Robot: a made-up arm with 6 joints.
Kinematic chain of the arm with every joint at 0, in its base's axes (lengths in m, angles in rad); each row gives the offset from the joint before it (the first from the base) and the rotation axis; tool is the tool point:
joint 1: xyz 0 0 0.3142 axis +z
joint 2: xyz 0 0 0 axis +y
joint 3: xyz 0 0 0.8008 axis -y
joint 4: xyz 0 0 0 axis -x
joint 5: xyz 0.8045 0 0 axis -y
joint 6: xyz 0 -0.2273 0 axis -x
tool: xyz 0 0 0
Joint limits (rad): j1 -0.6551..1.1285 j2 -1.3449..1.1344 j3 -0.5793..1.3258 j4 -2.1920..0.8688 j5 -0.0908..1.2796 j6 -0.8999..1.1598
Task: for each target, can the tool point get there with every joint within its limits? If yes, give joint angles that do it. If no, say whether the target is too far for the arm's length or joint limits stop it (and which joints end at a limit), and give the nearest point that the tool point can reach.
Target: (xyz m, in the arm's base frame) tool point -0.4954 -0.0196 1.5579
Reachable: yes | joints -0.3639 -0.9646 0.2100 0.5427 0.5032 1.0045
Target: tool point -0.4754 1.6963 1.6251
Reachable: no: too far | nearest point -0.8380 0.8106 1.3908 | short by 0.985 m
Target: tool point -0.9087 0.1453 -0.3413
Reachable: no: joint limits stop it (at a limit: joint 1, joint 2, joint 3, joint 4) | nearest point 0.0637 0.4436 -0.1173 | short by 1.042 m
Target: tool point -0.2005 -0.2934 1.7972
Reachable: yes | joints 0.7145 -0.6036 1.0871 -1.1623 0.3952 0.0316
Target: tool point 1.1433 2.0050 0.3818
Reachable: no: too far | nearest point 0.7677 1.3463 0.5116 | short by 0.769 m
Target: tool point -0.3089 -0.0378 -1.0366
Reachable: no: joint limits stop it (at a limit: joint 1, joint 2, joint 3) | nearest point 0.0946 0.4010 -0.1137 | short by 1.099 m
